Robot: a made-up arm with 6 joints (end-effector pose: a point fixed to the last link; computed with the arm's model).
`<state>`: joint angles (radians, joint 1 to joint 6).
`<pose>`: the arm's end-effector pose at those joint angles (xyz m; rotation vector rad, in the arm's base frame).
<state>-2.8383 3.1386 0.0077 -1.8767 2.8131 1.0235</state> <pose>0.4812 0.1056 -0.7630 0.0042 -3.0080 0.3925</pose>
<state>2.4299 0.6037 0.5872 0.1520 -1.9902 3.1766</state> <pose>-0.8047 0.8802 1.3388 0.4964 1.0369 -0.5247</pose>
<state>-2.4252 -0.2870 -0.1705 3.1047 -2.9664 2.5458</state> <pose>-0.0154 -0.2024 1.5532 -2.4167 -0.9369 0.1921</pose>
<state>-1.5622 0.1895 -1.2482 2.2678 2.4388 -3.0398</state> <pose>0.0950 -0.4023 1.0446 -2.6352 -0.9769 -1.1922</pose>
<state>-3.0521 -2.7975 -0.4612 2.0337 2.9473 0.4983</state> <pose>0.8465 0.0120 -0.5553 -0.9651 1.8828 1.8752</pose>
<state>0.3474 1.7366 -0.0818 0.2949 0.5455 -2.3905</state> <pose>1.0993 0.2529 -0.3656 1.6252 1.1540 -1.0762</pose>
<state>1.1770 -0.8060 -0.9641 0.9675 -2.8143 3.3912</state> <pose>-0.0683 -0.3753 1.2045 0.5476 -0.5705 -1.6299</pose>
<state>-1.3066 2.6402 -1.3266 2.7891 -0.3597 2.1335</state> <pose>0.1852 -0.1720 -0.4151 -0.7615 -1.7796 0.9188</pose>
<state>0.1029 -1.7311 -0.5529 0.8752 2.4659 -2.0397</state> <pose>-1.0987 -0.2053 0.6265 -1.0381 -0.7609 2.5878</pose>
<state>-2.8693 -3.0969 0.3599 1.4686 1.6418 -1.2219</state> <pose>0.4575 0.1429 -1.1802 2.0096 -1.6448 -0.6574</pose>
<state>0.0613 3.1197 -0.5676 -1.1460 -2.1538 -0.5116</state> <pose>-0.3231 -0.0787 -0.5265 -0.3496 -0.1840 0.9124</pose>
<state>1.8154 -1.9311 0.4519 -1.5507 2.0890 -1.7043</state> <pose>0.3415 -1.3564 0.3369 -0.6387 0.1714 0.7020</pose>
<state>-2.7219 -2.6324 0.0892 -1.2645 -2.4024 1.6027</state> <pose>0.8847 0.4419 -0.4141 -1.4349 2.3533 -0.4737</pose>
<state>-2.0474 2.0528 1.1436 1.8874 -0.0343 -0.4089</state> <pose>-0.6433 -1.3428 -0.5465 -0.0838 1.6212 -0.9747</pose>
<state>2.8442 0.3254 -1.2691 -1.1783 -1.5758 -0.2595</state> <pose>-0.2189 0.1241 0.9869 -2.1685 1.9680 -0.2943</pose>
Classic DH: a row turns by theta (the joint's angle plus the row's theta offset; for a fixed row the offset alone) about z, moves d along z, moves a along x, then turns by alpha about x. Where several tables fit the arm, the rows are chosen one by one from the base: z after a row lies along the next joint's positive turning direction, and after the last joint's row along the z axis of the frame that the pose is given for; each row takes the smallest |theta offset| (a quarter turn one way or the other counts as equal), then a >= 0, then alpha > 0; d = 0 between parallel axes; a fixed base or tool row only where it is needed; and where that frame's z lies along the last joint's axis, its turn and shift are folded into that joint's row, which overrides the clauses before.
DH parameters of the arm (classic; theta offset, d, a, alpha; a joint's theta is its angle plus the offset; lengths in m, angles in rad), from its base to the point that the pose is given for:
joint 1: 0 0.3234 0 -1.5708
joint 2: -1.5708 0 1.2171 3.1416
joint 3: 0 0 0 -1.5708
joint 4: 0 -0.493 0 1.5708
joint 5: 0 0.1426 0 -1.5708
joint 6: 1.5708 0 0 1.5708
tool (fixed): -1.5708 0 0 0

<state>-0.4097 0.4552 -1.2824 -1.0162 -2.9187 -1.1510</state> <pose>0.2762 -0.2018 0.9505 -0.3309 -1.4593 -0.0690</pose>
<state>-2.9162 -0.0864 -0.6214 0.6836 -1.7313 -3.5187</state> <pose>-0.3805 0.0262 1.3621 0.6347 1.0393 0.6196</pose>
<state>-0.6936 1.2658 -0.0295 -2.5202 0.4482 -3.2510</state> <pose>1.0085 -0.6877 0.1919 0.0448 1.7807 -0.3050</pose>
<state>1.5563 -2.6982 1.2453 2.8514 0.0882 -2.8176</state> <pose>-0.1487 -0.8335 -1.1587 -1.7914 1.8398 0.7167</pose>
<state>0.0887 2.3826 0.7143 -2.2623 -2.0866 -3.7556</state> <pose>0.6696 0.1508 -1.0396 0.8459 -0.0844 1.0330</pose>
